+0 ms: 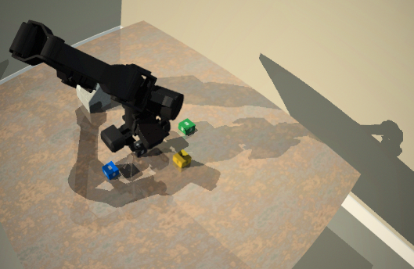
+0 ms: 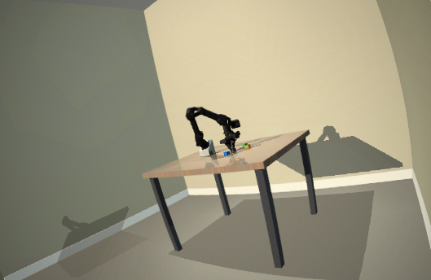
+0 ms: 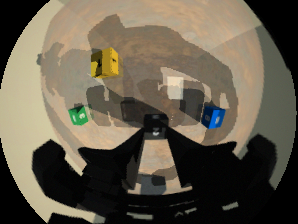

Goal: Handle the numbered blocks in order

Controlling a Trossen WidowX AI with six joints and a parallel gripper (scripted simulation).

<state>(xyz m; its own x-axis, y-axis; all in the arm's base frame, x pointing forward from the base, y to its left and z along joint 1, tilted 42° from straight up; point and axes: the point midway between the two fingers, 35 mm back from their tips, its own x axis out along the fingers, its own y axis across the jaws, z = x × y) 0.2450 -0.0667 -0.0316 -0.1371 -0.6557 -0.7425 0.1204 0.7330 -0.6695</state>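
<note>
My gripper tip is 10 mm short of the black block. The rest, counted from my gripper tip: yellow block: 110 mm ahead, 50 mm to the left; blue block: 100 mm to the right; green block: 40 mm ahead, 150 mm to the left.
</note>
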